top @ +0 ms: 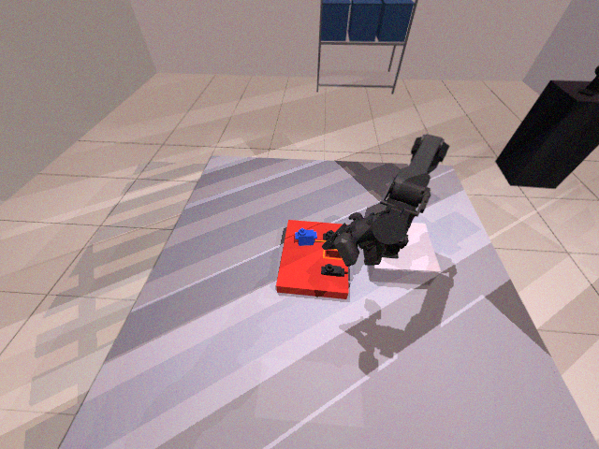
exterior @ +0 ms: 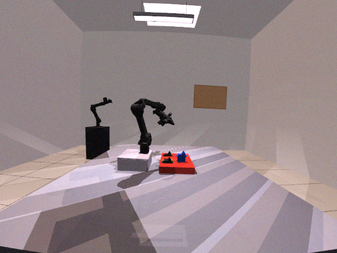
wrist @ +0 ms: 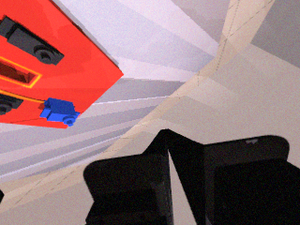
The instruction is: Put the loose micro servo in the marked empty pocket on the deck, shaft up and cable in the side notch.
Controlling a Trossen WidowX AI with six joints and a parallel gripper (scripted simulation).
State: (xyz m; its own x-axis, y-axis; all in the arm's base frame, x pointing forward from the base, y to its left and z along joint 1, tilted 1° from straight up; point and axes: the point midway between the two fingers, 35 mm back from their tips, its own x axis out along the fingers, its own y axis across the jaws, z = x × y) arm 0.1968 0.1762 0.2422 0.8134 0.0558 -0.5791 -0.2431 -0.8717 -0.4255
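Now: the red deck 60 mm ahead of my gripper tip, 170 mm to the right of it and 290 mm below it.
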